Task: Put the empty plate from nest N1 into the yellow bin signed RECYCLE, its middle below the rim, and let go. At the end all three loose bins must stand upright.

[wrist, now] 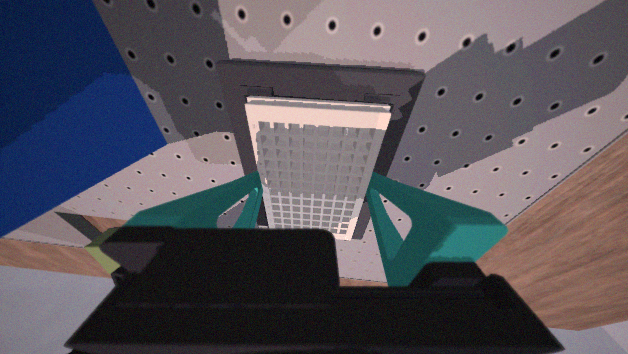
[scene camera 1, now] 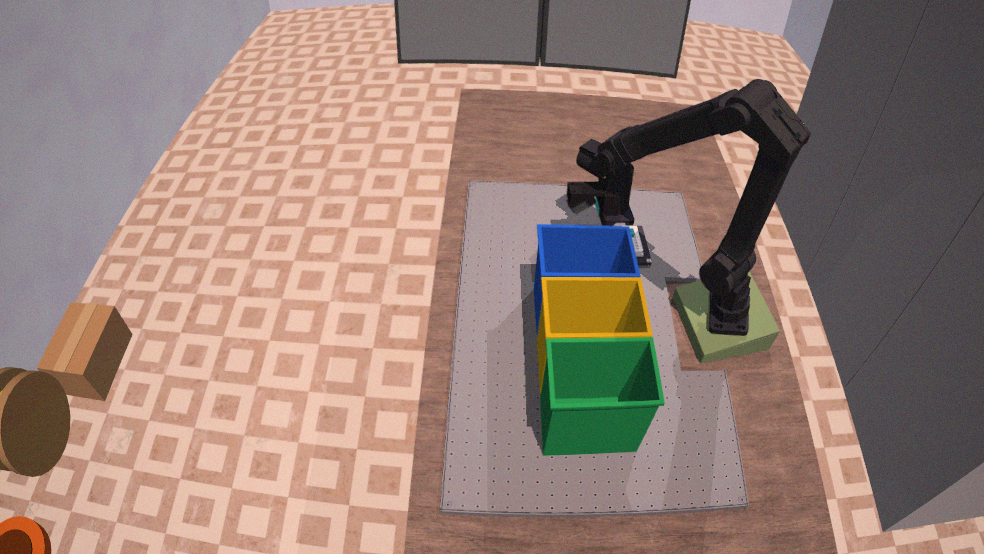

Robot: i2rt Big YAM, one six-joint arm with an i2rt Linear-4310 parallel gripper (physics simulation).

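Pixels of known places: gripper, fingertip midpoint: (wrist: pixel 314 177); arm's base, link origin: (scene camera 1: pixel 728 311).
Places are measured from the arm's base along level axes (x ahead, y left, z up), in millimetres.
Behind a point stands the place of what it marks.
Observation:
The white gridded plate (wrist: pixel 315 160) @(x 300, y -153, z -11 mm) (scene camera 1: pixel 638 242) @(x 215, y -161, z -10 mm) lies in the dark nest (wrist: pixel 320 75) @(x 346, y -140, z -25 mm) (scene camera 1: pixel 648 261) @(x 186, y -123, z -25 mm) behind the blue bin; in the scene view the bin and the hand hide part of both. My gripper (wrist: pixel 314 177) @(x 280, y -158, z -19 mm) (scene camera 1: pixel 629 227) is shut on the plate, with one teal finger against each long side. The plate is low in the nest, and the palm hides its near end in the wrist view. The yellow bin (scene camera 1: pixel 596 307) @(x 288, y 117, z 68 mm) stands upright and open between the blue bin (scene camera 1: pixel 587 251) @(x 325, y -10, z 80 mm) (wrist: pixel 65 125) @(x 288, y -22, z 11 mm) and the green bin (scene camera 1: pixel 602 419) @(x 244, y 365, z 93 mm), both upright. No sign is readable.
The three bins stand in a close row on the grey perforated board (scene camera 1: pixel 495 447) @(x 409, y 389, z -37 mm). The arm's base stands on a pale green block (scene camera 1: pixel 757 337) @(x -65, y 61, z 6 mm) to the right. A dark cabinet (scene camera 1: pixel 895 172) rises at the far right.

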